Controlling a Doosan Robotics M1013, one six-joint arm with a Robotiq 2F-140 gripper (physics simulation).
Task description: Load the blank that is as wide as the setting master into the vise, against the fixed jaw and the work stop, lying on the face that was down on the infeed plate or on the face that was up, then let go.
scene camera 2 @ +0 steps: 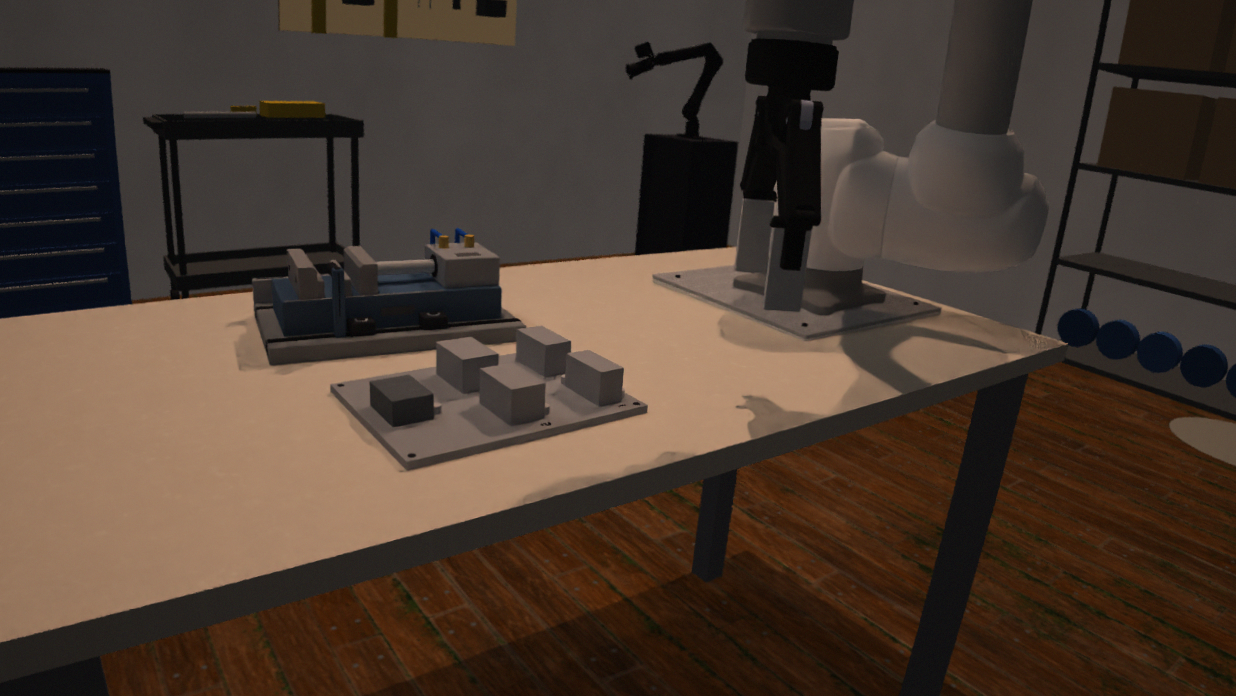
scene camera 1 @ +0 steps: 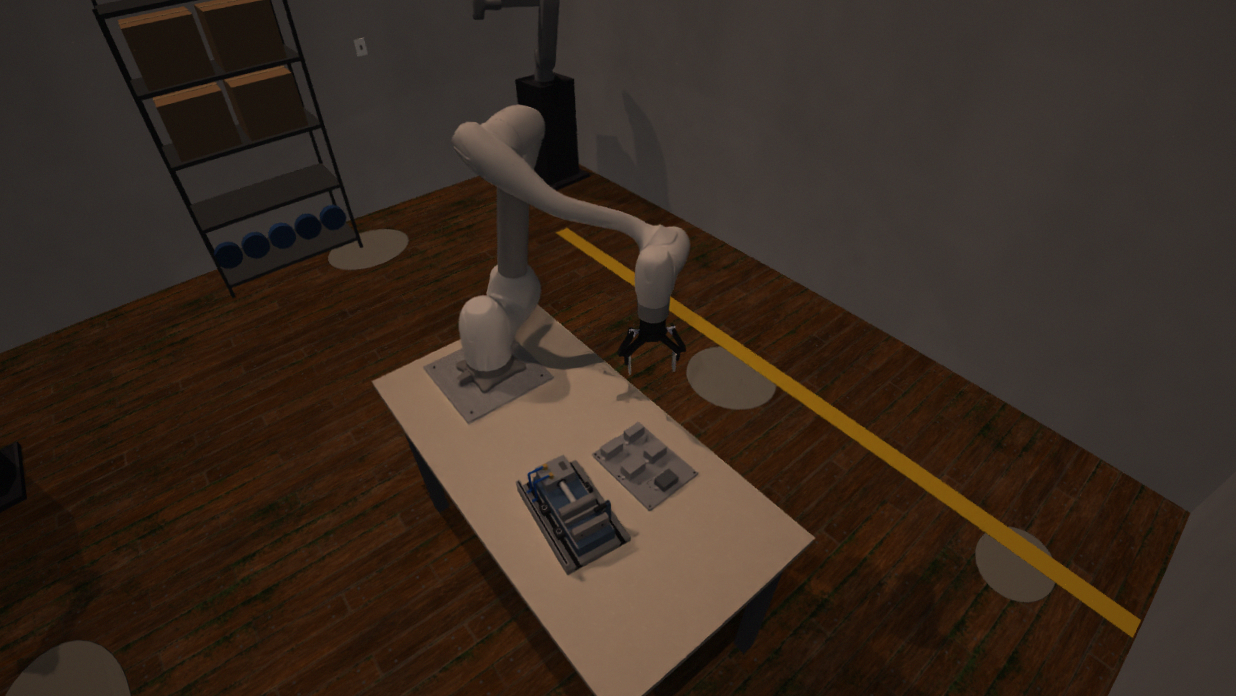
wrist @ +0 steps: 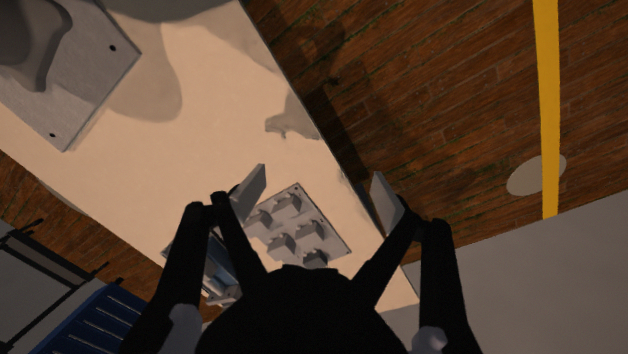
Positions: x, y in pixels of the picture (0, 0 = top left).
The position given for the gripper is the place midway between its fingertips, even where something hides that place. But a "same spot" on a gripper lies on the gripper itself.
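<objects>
The robot's gripper is visible in scene camera 1, in scene camera 2 and in the wrist view (318, 178). On the gripper, (scene camera 2: 796, 165) and (scene camera 1: 680, 340) are the same spot.
</objects>
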